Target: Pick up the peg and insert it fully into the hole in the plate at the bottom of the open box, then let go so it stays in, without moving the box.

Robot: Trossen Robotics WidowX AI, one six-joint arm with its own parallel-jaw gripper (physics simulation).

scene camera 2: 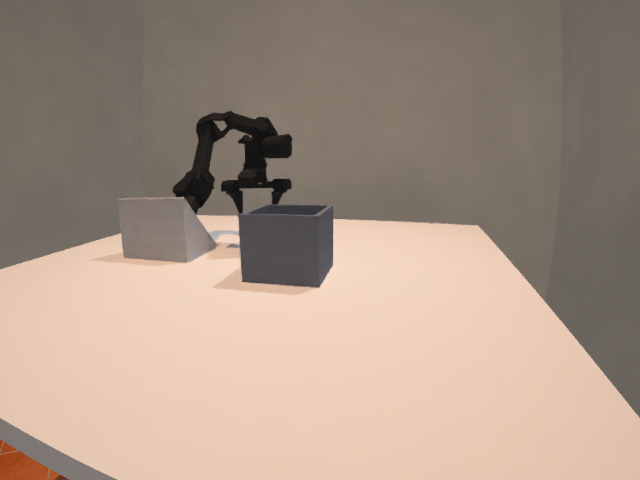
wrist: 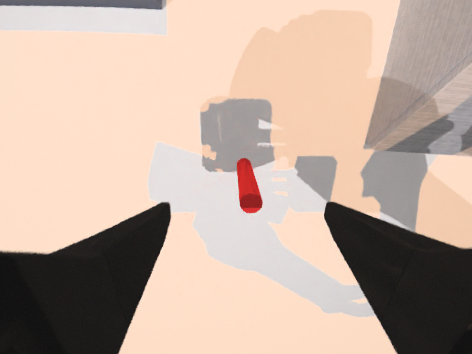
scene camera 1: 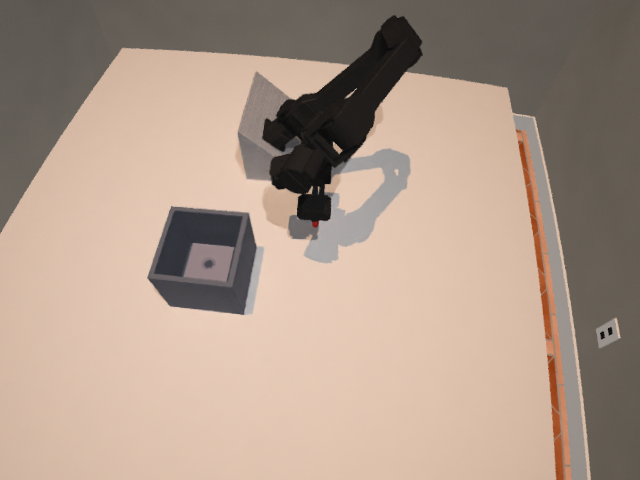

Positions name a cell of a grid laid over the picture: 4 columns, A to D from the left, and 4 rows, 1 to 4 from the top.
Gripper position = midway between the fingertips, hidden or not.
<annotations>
The gripper shows in scene camera 2 (B2), in the wrist view (C3) and in scene camera 1 (B2). A pale plate shows in scene camera 1 (B3); in scene camera 2 it is hidden by a dark blue-grey box, in the wrist view it is out of frame.
</annotations>
